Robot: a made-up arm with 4 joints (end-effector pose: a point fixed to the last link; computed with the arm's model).
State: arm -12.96 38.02 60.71 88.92
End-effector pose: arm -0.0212 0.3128 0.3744 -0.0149 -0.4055 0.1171 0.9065
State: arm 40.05 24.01 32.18 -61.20
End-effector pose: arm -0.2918 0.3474 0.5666 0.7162 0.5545 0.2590 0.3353
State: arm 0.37 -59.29 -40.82 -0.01
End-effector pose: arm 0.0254 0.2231 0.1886 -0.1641 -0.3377 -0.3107 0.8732
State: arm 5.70 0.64 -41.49 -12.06
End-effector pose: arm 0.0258 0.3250 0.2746 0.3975 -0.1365 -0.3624 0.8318
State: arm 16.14 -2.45 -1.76 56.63
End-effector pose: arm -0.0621 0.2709 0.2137 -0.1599 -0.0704 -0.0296 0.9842
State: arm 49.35 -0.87 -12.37 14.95
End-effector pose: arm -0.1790 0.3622 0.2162 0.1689 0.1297 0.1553 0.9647
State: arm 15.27 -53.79 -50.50 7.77
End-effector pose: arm 0.0001 0.2208 0.2179 -0.1502 -0.3620 -0.2801 0.8763
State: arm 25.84 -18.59 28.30 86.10
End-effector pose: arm -0.0628 0.2909 0.2348 -0.4300 -0.2195 0.2982 0.8234
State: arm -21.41 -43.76 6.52 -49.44
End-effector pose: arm 0.0478 0.4664 0.1522 0.3957 -0.0430 -0.1967 0.8960
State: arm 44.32 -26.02 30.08 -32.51
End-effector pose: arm -0.3970 0.3897 0.2177 0.2740 0.4288 0.3583 0.7827
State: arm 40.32 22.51 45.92 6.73
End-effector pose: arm -0.3373 0.3674 0.3791 0.4335 0.2884 0.5006 0.6916
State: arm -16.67 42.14 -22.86 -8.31
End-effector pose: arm 0.0338 0.3009 0.4005 0.6890 -0.1082 -0.3326 0.6348
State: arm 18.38 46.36 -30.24 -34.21
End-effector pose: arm 0.0043 0.3338 0.4441 0.8089 0.1330 -0.2371 0.5213
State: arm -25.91 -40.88 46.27 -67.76
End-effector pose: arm -0.0661 0.5763 0.2011 0.5762 0.2623 -0.0845 0.7694
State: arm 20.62 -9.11 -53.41 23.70
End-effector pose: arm -0.0389 0.2145 0.2179 0.0167 -0.1258 -0.3934 0.9106
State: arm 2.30 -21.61 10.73 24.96
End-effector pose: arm -0.0594 0.3557 0.1508 -0.0474 -0.0313 -0.0238 0.9981
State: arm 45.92 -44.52 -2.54 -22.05
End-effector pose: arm -0.2399 0.3843 0.1071 0.1284 0.1243 0.2503 0.9515
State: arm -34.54 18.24 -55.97 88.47
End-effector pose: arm -0.2195 0.1540 0.2369 -0.2034 0.1718 -0.7647 0.5869
